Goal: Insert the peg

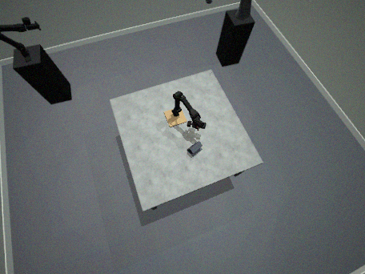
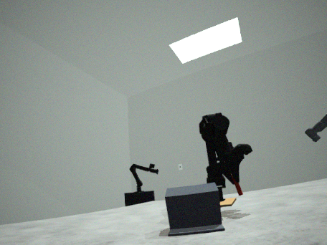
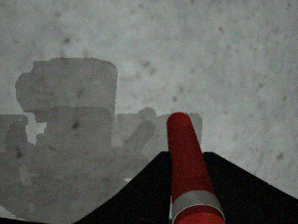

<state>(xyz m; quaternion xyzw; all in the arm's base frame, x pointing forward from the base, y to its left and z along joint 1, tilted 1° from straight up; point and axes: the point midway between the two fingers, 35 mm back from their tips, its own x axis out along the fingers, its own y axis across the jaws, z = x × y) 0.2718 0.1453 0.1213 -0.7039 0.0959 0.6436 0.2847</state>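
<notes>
The blue-grey block is 180 mm ahead of my gripper tip, 90 mm to the right of it and 40 mm below it. From my gripper tip the other things lie so: round red peg 20 mm above.
</notes>
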